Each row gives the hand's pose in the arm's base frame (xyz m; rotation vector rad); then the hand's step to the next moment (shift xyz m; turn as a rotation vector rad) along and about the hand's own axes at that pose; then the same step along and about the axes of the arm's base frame.
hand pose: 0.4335 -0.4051 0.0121 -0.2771 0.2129 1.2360
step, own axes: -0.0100 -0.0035 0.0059 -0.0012 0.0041 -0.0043
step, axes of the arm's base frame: 0.0002 -0.0081 0.0090 -0.0043 -0.0012 -0.0041
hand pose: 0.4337 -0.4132 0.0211 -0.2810 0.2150 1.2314
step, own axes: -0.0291 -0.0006 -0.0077 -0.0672 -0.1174 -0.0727
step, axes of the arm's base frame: -0.0088 -0.0287 0.0018 0.0890 -0.1197 -0.0367
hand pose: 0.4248 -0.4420 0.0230 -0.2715 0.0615 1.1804
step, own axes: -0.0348 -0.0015 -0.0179 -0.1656 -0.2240 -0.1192
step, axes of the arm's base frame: -0.0103 -0.0363 -0.0104 0.1536 -0.2574 -0.0440
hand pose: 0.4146 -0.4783 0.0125 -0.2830 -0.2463 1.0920
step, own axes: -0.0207 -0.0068 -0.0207 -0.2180 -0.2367 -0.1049
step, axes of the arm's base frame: 0.0035 -0.0236 -0.0182 0.1364 -0.3084 -0.0292
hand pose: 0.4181 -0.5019 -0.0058 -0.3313 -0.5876 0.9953
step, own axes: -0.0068 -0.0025 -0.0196 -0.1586 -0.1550 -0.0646
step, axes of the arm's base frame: 0.0107 -0.0071 -0.0165 0.0804 -0.2155 -0.0208
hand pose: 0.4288 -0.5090 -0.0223 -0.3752 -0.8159 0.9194
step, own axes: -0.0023 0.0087 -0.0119 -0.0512 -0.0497 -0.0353
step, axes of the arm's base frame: 0.0034 0.0036 -0.0141 0.0367 -0.0687 -0.0163
